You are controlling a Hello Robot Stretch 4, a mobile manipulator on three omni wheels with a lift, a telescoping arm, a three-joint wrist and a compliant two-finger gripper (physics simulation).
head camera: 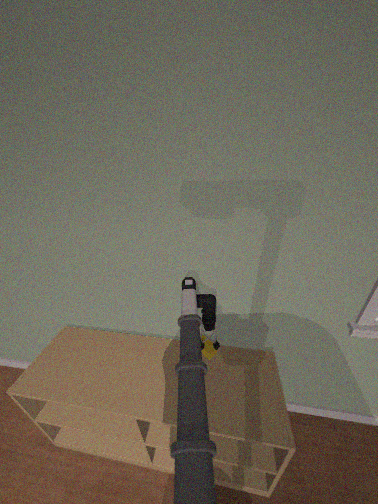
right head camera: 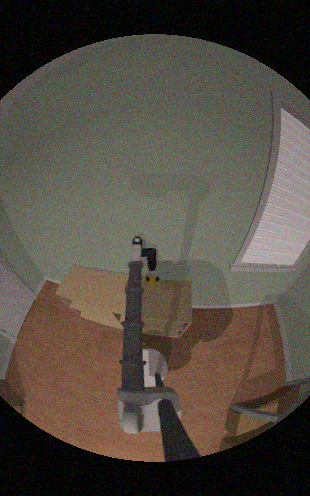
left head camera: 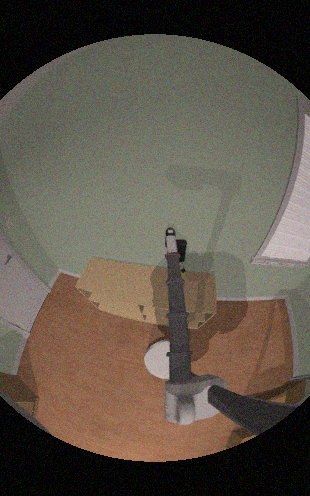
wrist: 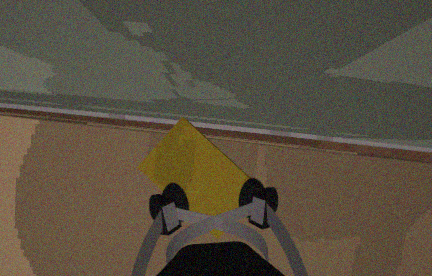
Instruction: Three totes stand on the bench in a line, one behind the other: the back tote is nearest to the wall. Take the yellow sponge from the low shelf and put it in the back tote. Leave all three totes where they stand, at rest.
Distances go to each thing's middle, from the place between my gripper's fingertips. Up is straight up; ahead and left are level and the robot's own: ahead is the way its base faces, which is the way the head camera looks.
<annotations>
I see the yellow sponge (wrist: 212, 182) 20 mm below my hand, 20 mm ahead of it and 10 mm to the left of it.
</annotations>
